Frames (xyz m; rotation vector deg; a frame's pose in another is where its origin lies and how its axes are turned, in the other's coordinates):
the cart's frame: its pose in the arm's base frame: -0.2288 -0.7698 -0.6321 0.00 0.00 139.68
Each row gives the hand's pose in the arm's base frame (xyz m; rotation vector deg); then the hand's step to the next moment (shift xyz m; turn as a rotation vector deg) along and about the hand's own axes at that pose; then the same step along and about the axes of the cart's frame.
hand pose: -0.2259 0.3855 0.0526 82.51 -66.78 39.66
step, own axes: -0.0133 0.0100 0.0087 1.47 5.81 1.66
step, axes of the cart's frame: 0.0093 0.0128 -0.0101 2.97 4.46 3.16
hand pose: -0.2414 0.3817 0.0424 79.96 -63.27 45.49
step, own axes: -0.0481 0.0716 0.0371 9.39 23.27 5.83
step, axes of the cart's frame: 0.0520 0.0741 -0.0248 11.04 16.90 16.00
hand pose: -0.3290 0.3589 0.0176 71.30 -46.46 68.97
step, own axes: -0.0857 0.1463 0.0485 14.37 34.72 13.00
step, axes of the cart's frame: 0.0651 0.1603 -0.0341 13.28 27.87 25.06
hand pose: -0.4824 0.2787 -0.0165 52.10 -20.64 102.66
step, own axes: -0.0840 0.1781 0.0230 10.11 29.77 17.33
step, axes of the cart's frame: 0.0114 0.1974 -0.0150 5.73 26.08 24.00
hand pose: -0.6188 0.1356 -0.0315 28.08 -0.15 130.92
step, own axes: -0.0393 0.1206 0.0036 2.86 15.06 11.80
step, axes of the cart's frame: -0.0270 0.1237 0.0077 -0.29 13.17 14.16
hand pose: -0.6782 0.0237 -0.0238 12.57 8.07 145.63
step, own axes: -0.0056 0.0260 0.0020 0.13 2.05 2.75
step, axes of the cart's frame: -0.0089 0.0246 0.0051 -0.42 1.58 3.02
